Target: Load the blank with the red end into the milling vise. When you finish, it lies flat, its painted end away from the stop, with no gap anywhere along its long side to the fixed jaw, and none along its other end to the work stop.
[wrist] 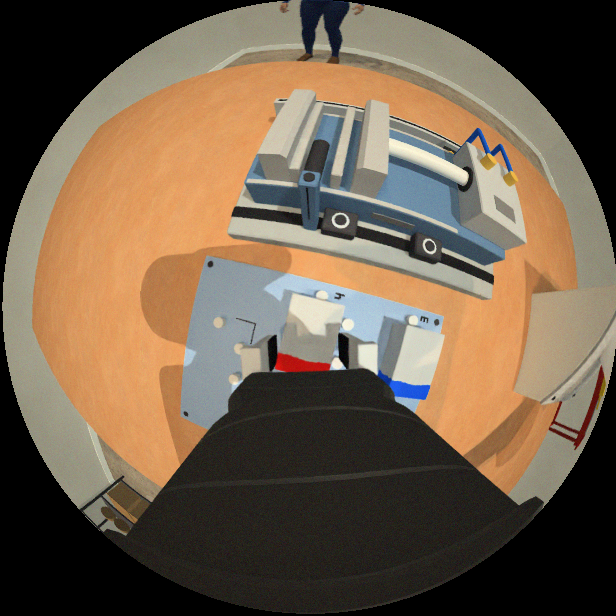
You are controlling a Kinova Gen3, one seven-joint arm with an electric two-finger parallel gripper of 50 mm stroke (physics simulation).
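The blank with the red end (307,339) lies flat on the light blue staging plate (275,333), among small white pegs, with its red band nearest the camera. My gripper (304,350) is open and its two fingers sit either side of the blank's red end. A thin gap shows on each side, and a peg is visible in the right gap. The milling vise (367,178) stands beyond the plate, its jaws apart and the slot between them empty. A blue upright piece with a dark cylinder (313,172) stands at the slot's near end.
A second blank with a blue end (410,359) lies on the plate just right of my right finger. A grey actuator box with blue hoses (491,195) is at the vise's right end. A beige panel (568,344) is at the right edge. A person's legs (321,28) are in the background.
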